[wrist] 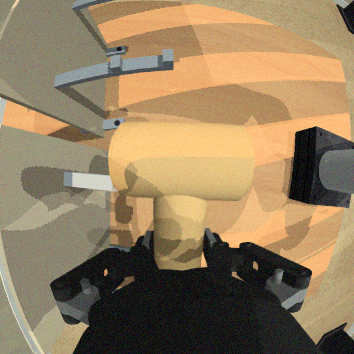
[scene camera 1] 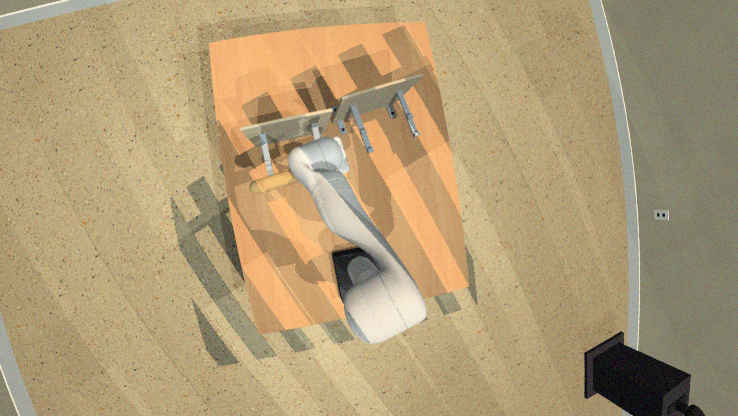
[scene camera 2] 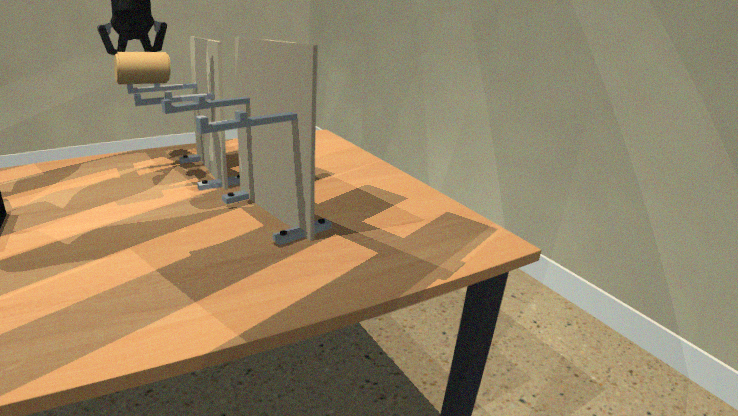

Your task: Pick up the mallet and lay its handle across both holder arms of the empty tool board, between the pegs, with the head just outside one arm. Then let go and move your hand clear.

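Observation:
The mallet is pale wood. Its head point(scene camera 2: 142, 67) point(wrist: 181, 161) crosses the wrist view; the handle point(scene camera 1: 272, 182) point(wrist: 180, 222) runs left in scene camera 1. My gripper point(wrist: 177, 238) is shut on the handle close behind the head; the arm hides it in scene camera 1. The left board point(scene camera 1: 295, 128) point(wrist: 30, 215) has two holder arms. Its left arm point(scene camera 1: 266, 155) ends at the handle's edge in scene camera 1; its right arm point(scene camera 1: 316, 131) point(wrist: 87, 180) runs behind the head in the wrist view. The handle-to-arm height gap is hidden in scene camera 2.
The right board point(scene camera 1: 379, 98) point(scene camera 2: 276, 129) point(wrist: 45, 55) stands beside the left one, with two empty holder arms and upright pegs. Both boards stand on the wooden table point(scene camera 1: 439, 248) point(scene camera 2: 129, 289). My black base plate point(scene camera 1: 342, 273) point(wrist: 306, 172) is on the side facing the boards.

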